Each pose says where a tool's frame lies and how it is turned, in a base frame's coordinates. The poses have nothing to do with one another.
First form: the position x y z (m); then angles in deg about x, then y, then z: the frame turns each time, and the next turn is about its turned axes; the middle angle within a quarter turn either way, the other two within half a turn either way.
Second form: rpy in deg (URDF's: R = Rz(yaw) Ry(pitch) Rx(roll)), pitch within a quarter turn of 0, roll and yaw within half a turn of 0; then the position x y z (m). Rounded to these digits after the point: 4 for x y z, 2 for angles.
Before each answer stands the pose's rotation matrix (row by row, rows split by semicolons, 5 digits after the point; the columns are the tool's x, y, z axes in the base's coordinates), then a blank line. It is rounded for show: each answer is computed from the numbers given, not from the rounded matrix.
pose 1, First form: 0.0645, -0.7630, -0.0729, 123.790, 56.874, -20.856
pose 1, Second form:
0.51068 0.19456 0.83747; 0.84840 -0.27192 -0.45417; 0.13936 0.94245 -0.30393

107.87, -8.01, 58.96, 0.0645, -0.7630, -0.0729
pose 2, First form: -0.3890, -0.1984, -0.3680, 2.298, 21.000, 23.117
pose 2, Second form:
0.85862 -0.36653 0.35837; 0.40551 0.91332 -0.03743; -0.31359 0.17746 0.93283

10.77, 18.28, 25.28, -0.3890, -0.1984, -0.3680
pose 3, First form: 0.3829, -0.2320, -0.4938, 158.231, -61.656, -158.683
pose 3, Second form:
-0.44228 0.17259 -0.88011; 0.64168 0.74649 -0.17607; 0.62661 -0.64262 -0.44091

-124.45, -38.80, 124.58, 0.3829, -0.2320, -0.4938
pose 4, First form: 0.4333, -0.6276, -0.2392, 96.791, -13.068, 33.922
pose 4, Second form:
0.80831 -0.54361 -0.22611; -0.25230 0.02718 -0.96727; 0.53196 0.83890 -0.11519

97.82, -32.14, -17.33, 0.4333, -0.6276, -0.2392
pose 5, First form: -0.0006, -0.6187, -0.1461, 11.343, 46.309, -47.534
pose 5, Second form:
0.46637 0.50957 0.72308; -0.62725 0.76687 -0.13586; -0.62374 -0.39019 0.67728

-29.95, 38.59, -53.37, -0.0006, -0.6187, -0.1461
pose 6, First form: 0.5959, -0.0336, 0.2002, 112.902, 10.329, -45.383
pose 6, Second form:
0.69098 0.70028 0.17930; 0.39302 -0.15576 -0.90624; -0.60670 0.69667 -0.38285

118.79, 37.35, 29.63, 0.5959, -0.0336, 0.2002
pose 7, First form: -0.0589, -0.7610, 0.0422, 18.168, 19.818, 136.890
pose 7, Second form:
-0.68681 -0.64293 0.33903; 0.57216 -0.76589 -0.29334; 0.44826 -0.00749 0.89387

-0.48, -26.63, 140.20, -0.0589, -0.7610, 0.0422
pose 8, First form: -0.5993, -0.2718, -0.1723, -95.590, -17.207, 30.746
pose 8, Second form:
0.82098 -0.48835 -0.29582; 0.20324 -0.23423 0.95070; -0.53357 -0.84062 -0.09305

-96.32, 32.25, 13.90, -0.5993, -0.2718, -0.1723
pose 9, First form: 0.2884, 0.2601, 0.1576, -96.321, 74.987, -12.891
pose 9, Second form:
0.25251 0.05779 0.96587; -0.91124 -0.32150 0.25746; 0.32540 -0.94515 -0.02852

-91.73, -18.99, -74.51, 0.2884, 0.2601, 0.1576
